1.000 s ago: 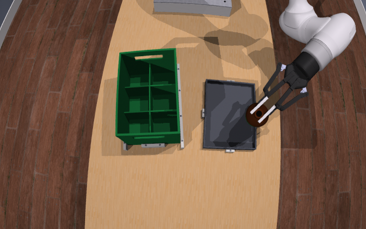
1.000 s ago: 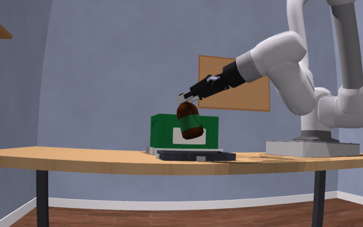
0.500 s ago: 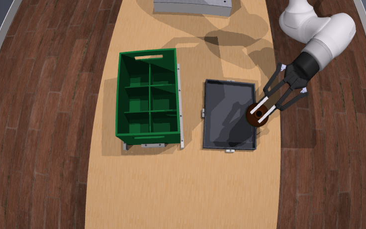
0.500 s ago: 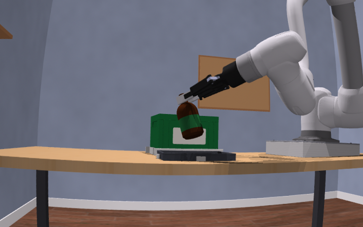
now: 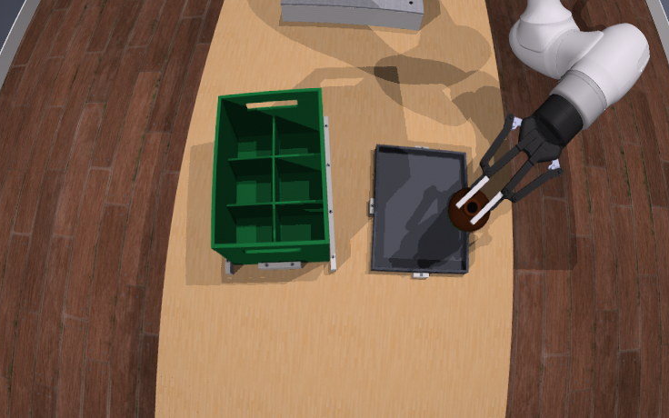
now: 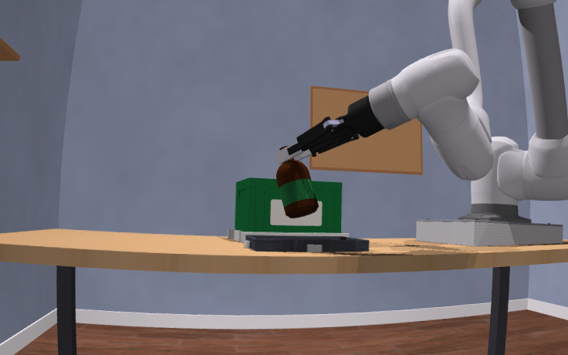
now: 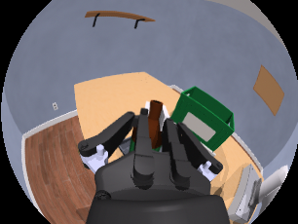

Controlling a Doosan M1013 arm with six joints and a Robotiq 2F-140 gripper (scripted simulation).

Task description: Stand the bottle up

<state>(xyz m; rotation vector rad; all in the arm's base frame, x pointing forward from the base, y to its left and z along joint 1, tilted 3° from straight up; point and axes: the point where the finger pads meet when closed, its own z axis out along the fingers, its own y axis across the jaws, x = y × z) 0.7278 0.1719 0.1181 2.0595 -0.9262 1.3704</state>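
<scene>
Now: hand 60 mm above the brown bottle. Also, from my hand: dark tray: 200 mm below, 50 mm to the right, 40 mm behind; green crate: 330 mm to the right, 130 mm below, 70 mm behind.
</scene>
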